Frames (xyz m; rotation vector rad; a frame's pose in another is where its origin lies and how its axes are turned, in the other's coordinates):
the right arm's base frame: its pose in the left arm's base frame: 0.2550 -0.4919 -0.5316 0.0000 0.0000 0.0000
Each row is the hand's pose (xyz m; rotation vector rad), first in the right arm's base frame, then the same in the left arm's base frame.
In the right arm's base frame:
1: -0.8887 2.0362 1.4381 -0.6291 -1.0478 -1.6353
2: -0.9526 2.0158 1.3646 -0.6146 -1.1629 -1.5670
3: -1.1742 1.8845 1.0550 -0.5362 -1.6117 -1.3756
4: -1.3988 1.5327 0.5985 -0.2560 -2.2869 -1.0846
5: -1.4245 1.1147 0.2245 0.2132 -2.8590 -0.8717
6: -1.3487 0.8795 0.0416 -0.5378 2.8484 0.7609
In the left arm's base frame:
1: -0.6337 1.5443 0.9065 -0.6291 -1.0478 -1.6353
2: -0.6976 1.5239 0.8330 -0.6146 -1.1629 -1.5670
3: -0.9192 1.3926 0.5234 -0.5362 -1.6117 -1.3756
4: -1.1438 1.0408 0.0669 -0.2560 -2.2869 -1.0846
5: -1.1695 0.6228 -0.3071 0.2132 -2.8590 -0.8717
6: -1.0937 0.3876 -0.4900 -0.5378 2.8484 0.7609

